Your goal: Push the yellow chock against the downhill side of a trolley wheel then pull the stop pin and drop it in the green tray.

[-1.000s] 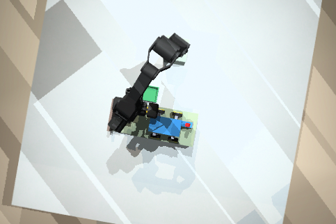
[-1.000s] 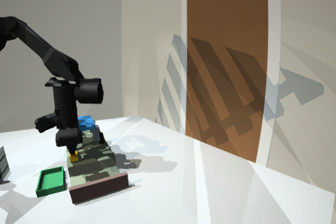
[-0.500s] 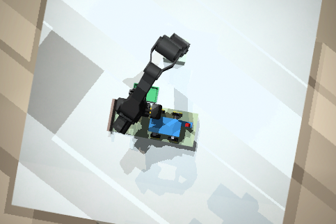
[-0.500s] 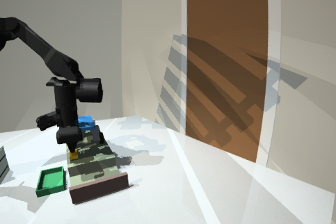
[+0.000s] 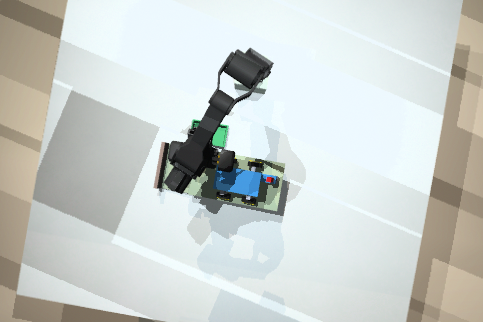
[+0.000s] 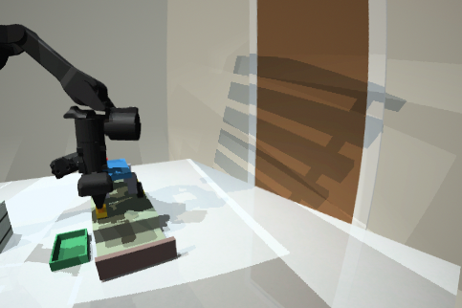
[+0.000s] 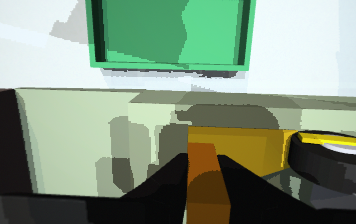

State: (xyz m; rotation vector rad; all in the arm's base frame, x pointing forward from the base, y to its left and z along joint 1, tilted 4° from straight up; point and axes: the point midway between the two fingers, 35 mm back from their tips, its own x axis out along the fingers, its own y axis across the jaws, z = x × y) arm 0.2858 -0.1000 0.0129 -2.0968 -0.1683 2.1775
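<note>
My gripper tip is 20 mm to the right of the yellow chock and 10 mm above it. Also, from my gripper tip: brown end board (150 mm to the right, 60 mm below, 50 mm ahead); then blue trolley (110 mm to the left, 50 mm ahead, 20 mm above); then green tray (100 mm below, 80 mm behind, 10 mm to the right).
</note>
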